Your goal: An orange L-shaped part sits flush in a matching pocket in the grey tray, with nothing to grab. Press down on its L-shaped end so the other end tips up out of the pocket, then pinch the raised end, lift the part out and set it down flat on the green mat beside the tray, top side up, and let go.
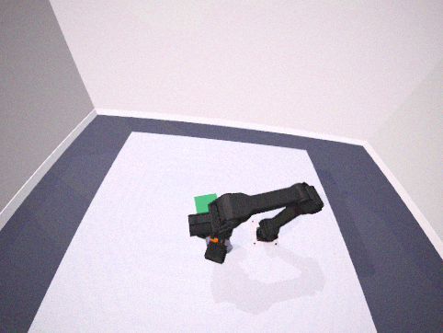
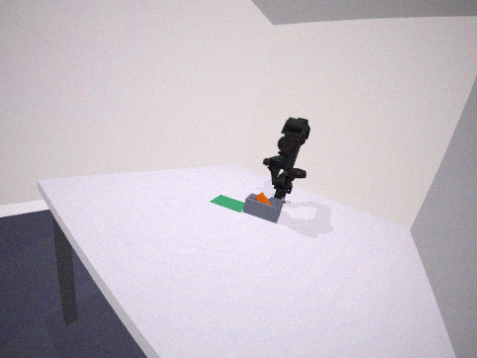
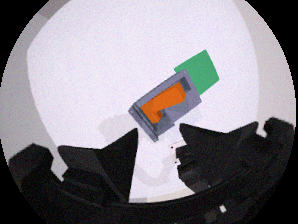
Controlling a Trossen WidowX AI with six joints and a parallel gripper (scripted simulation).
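The orange L-shaped part is 10 cm below my gripper tip and 2 cm to the right of it. From my gripper tip the other things lie so: green mat: 18 cm to the right, 15 cm below, 7 cm ahead.
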